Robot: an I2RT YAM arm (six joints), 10 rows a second.
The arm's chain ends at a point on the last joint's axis. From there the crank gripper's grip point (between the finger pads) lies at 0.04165 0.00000 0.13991 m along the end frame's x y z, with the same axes.
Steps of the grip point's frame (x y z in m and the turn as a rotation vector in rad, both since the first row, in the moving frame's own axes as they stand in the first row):
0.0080, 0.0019, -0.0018, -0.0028, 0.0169, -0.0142
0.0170, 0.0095, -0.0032, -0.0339, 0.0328, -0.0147
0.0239, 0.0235, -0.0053, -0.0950, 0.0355, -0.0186
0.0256, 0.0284, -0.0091, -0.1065, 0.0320, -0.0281
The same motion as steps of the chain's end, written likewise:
0.0056, 0.0021, -0.0011, -0.0028, 0.0169, -0.0142
0.0124, 0.0054, -0.0017, -0.0339, 0.0328, -0.0147
0.0189, 0.0111, -0.0031, -0.0950, 0.0355, -0.0186
0.0210, 0.0148, -0.0070, -0.1065, 0.0320, -0.0281

